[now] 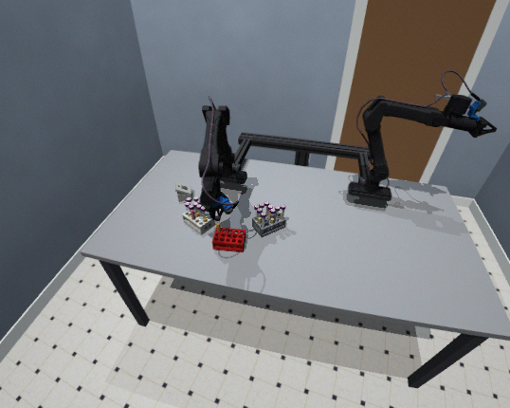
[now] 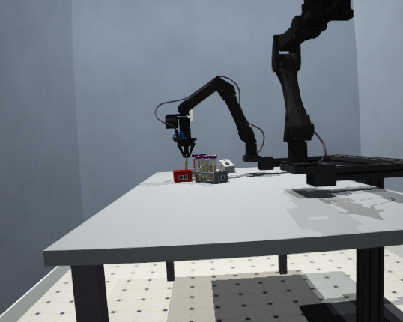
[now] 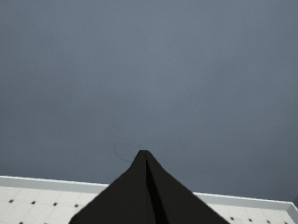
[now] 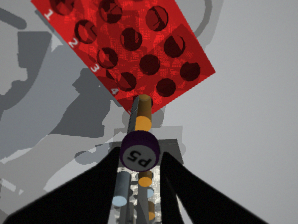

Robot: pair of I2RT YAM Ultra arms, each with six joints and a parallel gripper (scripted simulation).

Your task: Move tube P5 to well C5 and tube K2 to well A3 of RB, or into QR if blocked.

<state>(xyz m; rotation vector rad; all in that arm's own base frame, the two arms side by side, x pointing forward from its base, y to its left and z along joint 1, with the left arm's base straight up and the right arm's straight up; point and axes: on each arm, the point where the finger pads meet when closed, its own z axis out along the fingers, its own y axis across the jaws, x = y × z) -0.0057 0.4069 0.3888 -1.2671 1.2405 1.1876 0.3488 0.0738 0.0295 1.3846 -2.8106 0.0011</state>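
My right gripper is now 10 cm above the red rack QR, 6 cm to the right of it and 3 cm short of it. Also, from my right hand: grey rack RA 21 cm to the left, 11 cm behind, 10 cm below; pale box 25 cm to the right, 24 cm behind, 8 cm below; white rack RB 11 cm to the right, 10 cm below, 7 cm behind.
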